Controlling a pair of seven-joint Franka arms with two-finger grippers.
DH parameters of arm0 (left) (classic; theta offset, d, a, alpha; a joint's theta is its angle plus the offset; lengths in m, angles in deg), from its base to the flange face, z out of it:
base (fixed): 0 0 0 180
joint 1: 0 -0.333 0 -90
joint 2: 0 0 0 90
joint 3: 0 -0.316 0.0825 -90
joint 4: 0 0 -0.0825 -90
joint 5: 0 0.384 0 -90
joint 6: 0 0 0.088 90
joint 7: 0 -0.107 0 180
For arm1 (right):
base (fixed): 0 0 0 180
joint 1: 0 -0.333 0 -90
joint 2: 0 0 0 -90
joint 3: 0 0.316 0.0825 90
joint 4: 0 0 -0.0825 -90
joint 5: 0 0.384 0 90
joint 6: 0 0 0.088 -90
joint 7: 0 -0.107 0 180
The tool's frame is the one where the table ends.
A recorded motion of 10 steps. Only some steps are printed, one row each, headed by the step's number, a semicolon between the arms.
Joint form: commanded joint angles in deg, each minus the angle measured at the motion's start. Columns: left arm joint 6, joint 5, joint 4, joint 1, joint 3, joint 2, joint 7; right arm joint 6, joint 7, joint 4, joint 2, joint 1, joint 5, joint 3.
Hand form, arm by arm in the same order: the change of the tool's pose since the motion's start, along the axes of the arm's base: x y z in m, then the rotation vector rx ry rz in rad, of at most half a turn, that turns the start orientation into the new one. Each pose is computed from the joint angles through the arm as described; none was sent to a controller.
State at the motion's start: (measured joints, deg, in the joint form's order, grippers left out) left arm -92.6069 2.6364 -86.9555 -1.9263 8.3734 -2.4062 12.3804; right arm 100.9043 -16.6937 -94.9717 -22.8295 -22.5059 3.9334 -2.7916
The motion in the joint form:
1: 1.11 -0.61 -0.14 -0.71 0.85 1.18 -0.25; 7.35 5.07 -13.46 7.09 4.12 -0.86 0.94
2: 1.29 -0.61 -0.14 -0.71 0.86 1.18 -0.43; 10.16 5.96 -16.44 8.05 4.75 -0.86 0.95
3: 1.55 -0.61 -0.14 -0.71 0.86 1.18 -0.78; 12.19 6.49 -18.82 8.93 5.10 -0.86 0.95
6: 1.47 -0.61 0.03 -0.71 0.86 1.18 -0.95; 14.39 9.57 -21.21 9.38 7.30 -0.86 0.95
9: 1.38 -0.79 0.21 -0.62 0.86 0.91 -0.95; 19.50 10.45 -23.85 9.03 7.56 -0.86 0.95
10: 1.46 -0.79 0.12 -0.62 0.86 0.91 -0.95; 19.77 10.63 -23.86 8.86 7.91 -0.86 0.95
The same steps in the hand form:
1: -0.0085 -0.0023 0.0086 -0.0075 0.0024 -0.0063; -0.0310 -0.0500 -0.0180 0.0237 -0.0139 0.0279
2: -0.0088 -0.0023 0.0083 -0.0070 0.0056 -0.0095; -0.0372 -0.0589 -0.0273 0.0306 -0.0269 0.0300
3: -0.0093 -0.0023 0.0079 -0.0061 0.0103 -0.0155; -0.0434 -0.0646 -0.0337 0.0348 -0.0357 0.0313
6: -0.0091 -0.0023 0.0094 -0.0064 0.0061 -0.0185; -0.0451 -0.0878 -0.0441 0.0485 -0.0391 0.0431
9: -0.0076 -0.0035 0.0084 -0.0103 0.0064 -0.0202; -0.0478 -0.0918 -0.0607 0.0567 -0.0756 0.0510
10: -0.0078 -0.0034 0.0075 -0.0100 0.0094 -0.0201; -0.0466 -0.0951 -0.0621 0.0573 -0.0772 0.0478

